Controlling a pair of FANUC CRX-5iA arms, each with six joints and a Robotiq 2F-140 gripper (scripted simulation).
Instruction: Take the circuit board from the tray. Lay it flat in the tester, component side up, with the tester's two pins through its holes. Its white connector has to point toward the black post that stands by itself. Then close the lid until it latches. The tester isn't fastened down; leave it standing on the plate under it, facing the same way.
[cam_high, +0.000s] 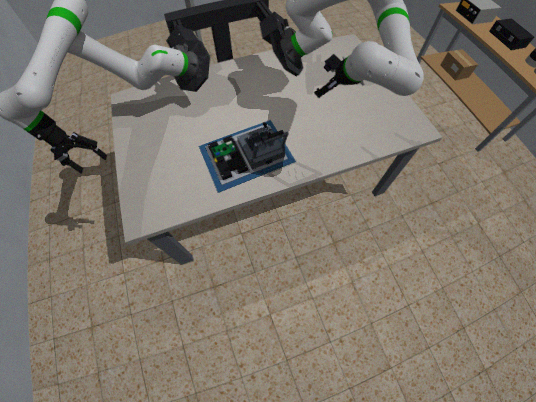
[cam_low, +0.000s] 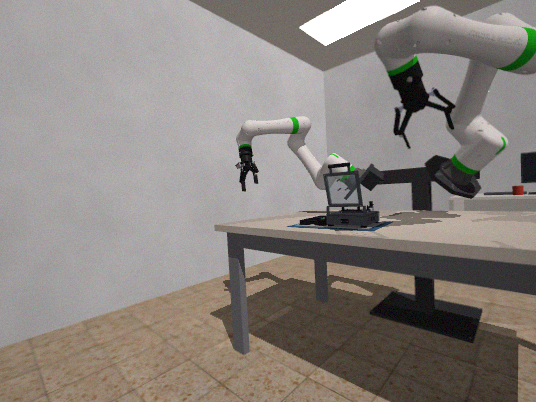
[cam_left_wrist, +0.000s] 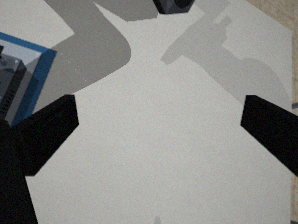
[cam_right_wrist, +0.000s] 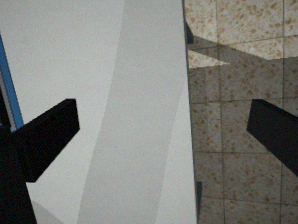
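Observation:
My left hand is 49 cm to the left of the green circuit board and 33 cm above it. The rest, counted from my left hand: black tray: 48 cm to the right, 33 cm below, 5 cm ahead; then black fitting: 27 cm to the right, 26 cm below, 5 cm behind; then clear lid: 29 cm to the right, 17 cm below, 14 cm ahead.

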